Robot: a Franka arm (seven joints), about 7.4 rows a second.
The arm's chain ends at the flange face. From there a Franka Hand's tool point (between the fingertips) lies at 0.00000 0.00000 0.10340 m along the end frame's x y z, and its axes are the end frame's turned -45 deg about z.
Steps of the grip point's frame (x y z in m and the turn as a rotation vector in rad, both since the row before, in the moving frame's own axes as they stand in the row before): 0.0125, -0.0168, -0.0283, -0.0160, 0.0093, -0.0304; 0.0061, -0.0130, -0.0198, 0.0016, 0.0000, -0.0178; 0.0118, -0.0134, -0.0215, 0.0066, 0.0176, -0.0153; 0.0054, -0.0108, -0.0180, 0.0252, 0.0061, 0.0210; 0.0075, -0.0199, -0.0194, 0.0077, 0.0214, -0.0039; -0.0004, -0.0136, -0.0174, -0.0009, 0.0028, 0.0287; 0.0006, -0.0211, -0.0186, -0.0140, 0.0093, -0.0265
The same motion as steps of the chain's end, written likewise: -0.0049, -0.0212, -0.0283, -0.0047, 0.0179, -0.0304; -0.0048, -0.0134, -0.0198, 0.0011, -0.0011, -0.0178; -0.0019, -0.0160, -0.0215, 0.0171, 0.0078, -0.0153; -0.0024, -0.0092, -0.0180, 0.0221, -0.0135, 0.0210; -0.0098, -0.0172, -0.0194, 0.0206, 0.0097, -0.0039; -0.0102, -0.0092, -0.0174, 0.0013, 0.0026, 0.0287; -0.0162, -0.0157, -0.0186, -0.0033, 0.0165, -0.0265
